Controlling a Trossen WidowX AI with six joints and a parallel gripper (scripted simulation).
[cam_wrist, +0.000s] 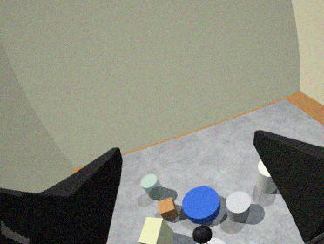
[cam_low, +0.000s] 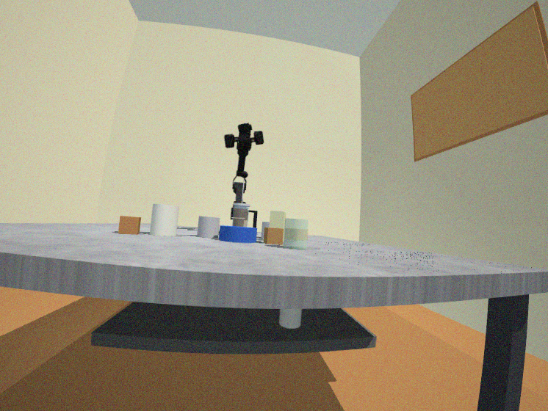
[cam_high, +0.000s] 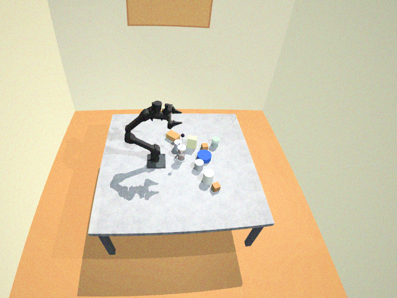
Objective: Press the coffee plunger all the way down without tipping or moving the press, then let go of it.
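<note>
The coffee press lies 10 mm ahead of my gripper tip, 30 mm to the left of it and 320 mm below it. From my gripper tip the other things lie so: pale green cylinder: 340 mm ahead, 140 mm to the left, 410 mm below; blue disc: 210 mm ahead, 430 mm below; pale yellow box: 130 mm ahead, 150 mm to the left, 390 mm below.
</note>
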